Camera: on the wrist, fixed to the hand. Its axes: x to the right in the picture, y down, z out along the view.
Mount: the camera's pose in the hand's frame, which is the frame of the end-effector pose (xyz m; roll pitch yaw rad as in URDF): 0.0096 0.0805 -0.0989 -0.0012 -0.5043 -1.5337
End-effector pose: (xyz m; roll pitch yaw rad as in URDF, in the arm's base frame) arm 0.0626 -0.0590 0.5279 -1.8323 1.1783 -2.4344
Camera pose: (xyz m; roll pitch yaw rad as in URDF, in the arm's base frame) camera 0.0209 0.0584 0.4991 -1.8312 -0.2480 -1.6380
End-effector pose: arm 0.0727 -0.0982 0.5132 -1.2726 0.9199 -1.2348
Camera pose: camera -0.0201 -0.0474 0.4413 -1.7054 -0.6027 -0.9835
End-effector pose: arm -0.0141 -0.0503 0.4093 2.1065 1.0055 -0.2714
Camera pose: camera 0.1000 -0.0364 0.4653 -1.5742 0.5975 2.8326
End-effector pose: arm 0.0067 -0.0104 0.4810 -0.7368 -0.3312 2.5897
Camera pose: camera -0.0327 0.0219 0.3637 0.7856 -1.1311 0.3108
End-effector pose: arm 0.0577 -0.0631 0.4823 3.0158 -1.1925 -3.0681
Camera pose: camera 0.1495 0.0113 0.5312 1.8961 0.1885 -2.1033
